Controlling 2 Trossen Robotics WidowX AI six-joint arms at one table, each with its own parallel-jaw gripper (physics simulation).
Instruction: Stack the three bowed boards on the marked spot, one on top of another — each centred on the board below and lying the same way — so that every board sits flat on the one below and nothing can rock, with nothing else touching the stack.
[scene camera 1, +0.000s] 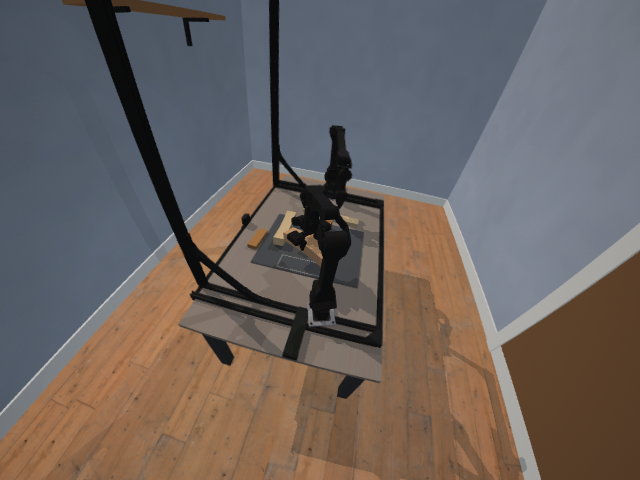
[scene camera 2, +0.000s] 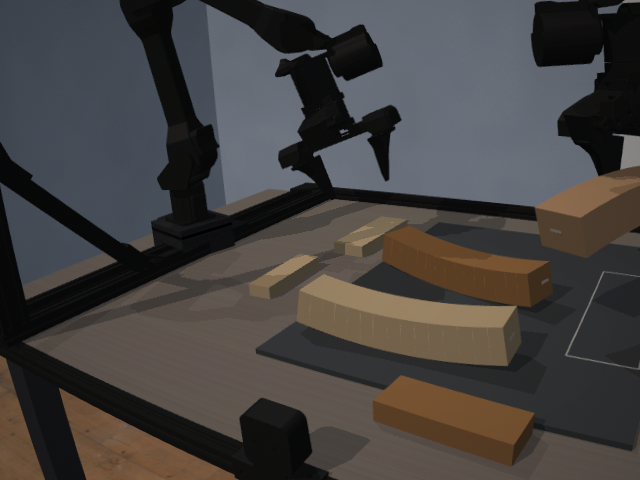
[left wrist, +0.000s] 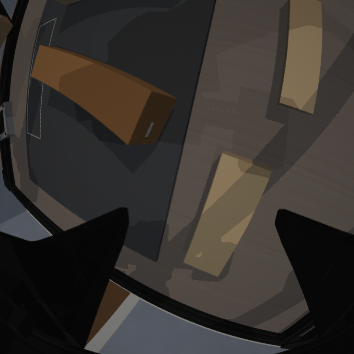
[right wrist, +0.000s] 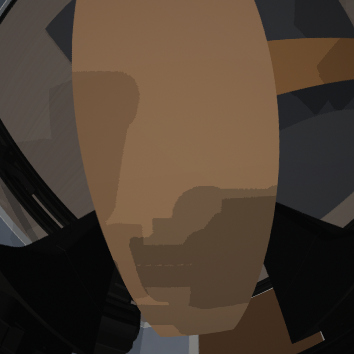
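Pixels of known places: left gripper, fingertip midpoint: (scene camera 1: 338, 206) (scene camera 2: 360, 190) (left wrist: 205, 217); right gripper, fingertip midpoint: (scene camera 1: 308, 247) (scene camera 2: 633, 204) (right wrist: 185, 203); left arm's base, origin of the base link: (scene camera 2: 190, 218); right arm's base, origin of the base link: (scene camera 1: 321, 313) (left wrist: 0, 122).
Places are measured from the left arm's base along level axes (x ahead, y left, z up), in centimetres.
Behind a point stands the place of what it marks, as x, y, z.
A light-brown bowed board (scene camera 2: 578, 214) {63.7, 4.7, 10.0} (right wrist: 180, 150) {63.9, 13.6, 11.4} is held in the air by my right gripper (right wrist: 185, 203) {65.2, 17.0, 8.4}, which is shut on it; in scene camera 2 the board is cut off by the right edge. A pale bowed board (scene camera 2: 408, 315) {50.4, -5.3, -0.5} (scene camera 1: 283, 227) {50.7, -4.3, -0.7} lies on the dark mat. An orange-brown bowed board (scene camera 2: 460, 263) {46.3, 10.1, -0.6} (left wrist: 95, 90) {40.3, 13.1, -0.4} lies on the mat behind it. The marked spot, a thin white outline (scene camera 2: 584, 313) {61.7, 13.8, -4.5} (scene camera 1: 279, 260) {68.0, 4.3, -4.5} (left wrist: 28, 107) {66.4, 23.6, -4.6}, shows partly, with no board seen on it. My left gripper (scene camera 2: 359, 184) {24.9, 15.2, 4.8} (left wrist: 205, 217) {24.9, 15.2, 4.8} is open and empty, above the table beyond the mat.
An orange block (scene camera 2: 449, 418) {62.2, -14.4, -3.0} (scene camera 1: 257, 238) {62.4, -12.3, -3.0} lies beside the mat (scene camera 2: 330, 361) {45.7, -12.1, -4.6}. Two small pale blocks (scene camera 2: 281, 277) {25.9, -2.0, -3.5} (scene camera 2: 369, 237) {24.3, 17.4, -3.4} lie on the table by the mat; both also show in the left wrist view. A black box (scene camera 2: 276, 434) {55.6, -27.0, -0.5} stands on the frame. Black rails surround the table.
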